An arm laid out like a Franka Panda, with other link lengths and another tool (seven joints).
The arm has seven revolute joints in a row. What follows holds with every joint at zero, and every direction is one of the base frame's.
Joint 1 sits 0.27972 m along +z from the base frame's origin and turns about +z.
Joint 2 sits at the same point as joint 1 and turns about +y.
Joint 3 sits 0.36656 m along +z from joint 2 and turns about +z.
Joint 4 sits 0.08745 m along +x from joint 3 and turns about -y.
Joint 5 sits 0.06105 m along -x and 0.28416 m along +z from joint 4 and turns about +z.
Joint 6 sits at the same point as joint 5 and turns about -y.
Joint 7 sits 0.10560 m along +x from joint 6 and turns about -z.
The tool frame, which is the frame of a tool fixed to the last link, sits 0.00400 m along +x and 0.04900 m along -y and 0.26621 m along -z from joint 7; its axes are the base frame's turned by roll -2.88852, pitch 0.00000 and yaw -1.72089 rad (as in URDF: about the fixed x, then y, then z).
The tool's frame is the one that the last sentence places.
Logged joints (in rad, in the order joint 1, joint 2, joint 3, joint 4, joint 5, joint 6, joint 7), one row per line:
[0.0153, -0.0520, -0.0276, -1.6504, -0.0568, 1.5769, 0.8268]
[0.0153, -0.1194, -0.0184, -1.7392, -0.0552, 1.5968, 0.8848]
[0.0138, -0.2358, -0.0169, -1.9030, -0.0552, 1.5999, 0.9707]
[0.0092, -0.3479, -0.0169, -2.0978, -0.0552, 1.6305, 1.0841]
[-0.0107, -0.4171, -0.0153, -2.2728, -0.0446, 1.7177, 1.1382]
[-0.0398, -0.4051, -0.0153, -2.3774, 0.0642, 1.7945, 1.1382]
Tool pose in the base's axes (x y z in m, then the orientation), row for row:
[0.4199, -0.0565, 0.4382, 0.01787, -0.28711, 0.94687, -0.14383]
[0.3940, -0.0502, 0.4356, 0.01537, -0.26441, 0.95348, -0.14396]
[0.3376, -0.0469, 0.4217, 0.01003, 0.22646, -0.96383, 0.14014]
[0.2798, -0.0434, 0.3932, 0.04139, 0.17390, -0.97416, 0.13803]
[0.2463, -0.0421, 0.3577, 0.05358, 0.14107, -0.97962, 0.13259]
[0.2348, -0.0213, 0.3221, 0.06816, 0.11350, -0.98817, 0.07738]
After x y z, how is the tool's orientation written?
As a quaternion, w x y z.
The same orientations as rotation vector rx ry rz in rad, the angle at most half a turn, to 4 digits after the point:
[-0.8919, 2.9413, -0.4468]
[-0.8226, 2.9665, -0.4479]
[0.7069, -3.0088, 0.4375]
[0.5324, -2.9823, 0.4226]
[0.4287, -2.9768, 0.4029]
[0.3419, -2.9765, 0.2331]

